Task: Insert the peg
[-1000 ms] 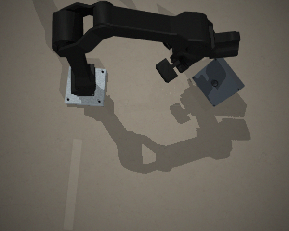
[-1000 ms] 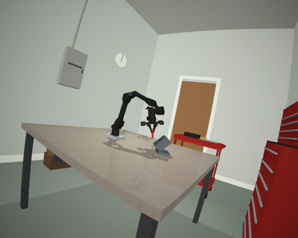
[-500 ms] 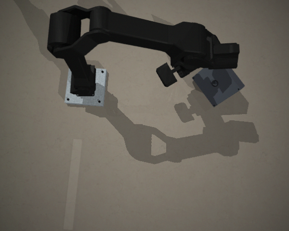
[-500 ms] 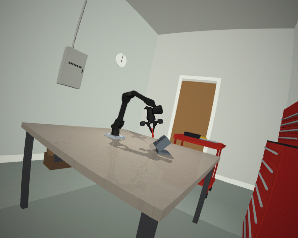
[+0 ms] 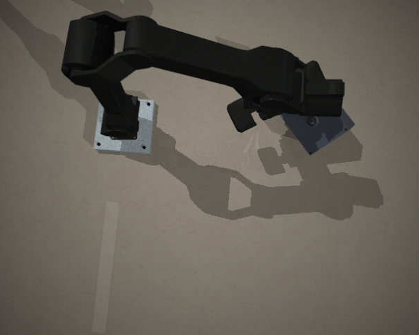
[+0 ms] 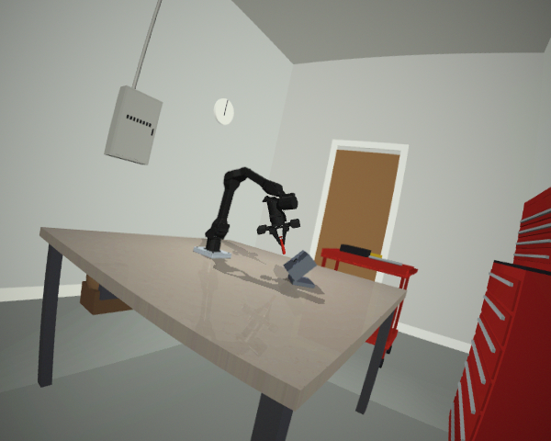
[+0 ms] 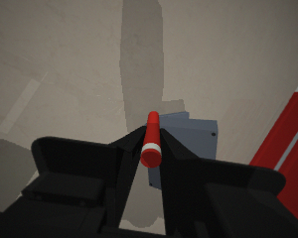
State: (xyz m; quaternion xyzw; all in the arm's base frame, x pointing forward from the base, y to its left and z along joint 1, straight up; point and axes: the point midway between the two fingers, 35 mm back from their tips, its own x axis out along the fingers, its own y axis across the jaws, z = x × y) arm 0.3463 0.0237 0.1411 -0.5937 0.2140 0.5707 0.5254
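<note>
Right now my gripper tip is 110 mm short of the sloped panel, 30 mm to the left of it and 60 mm above it. From my gripper tip the other things lie so: red peg 10 mm to the right, 10 mm above.
</note>
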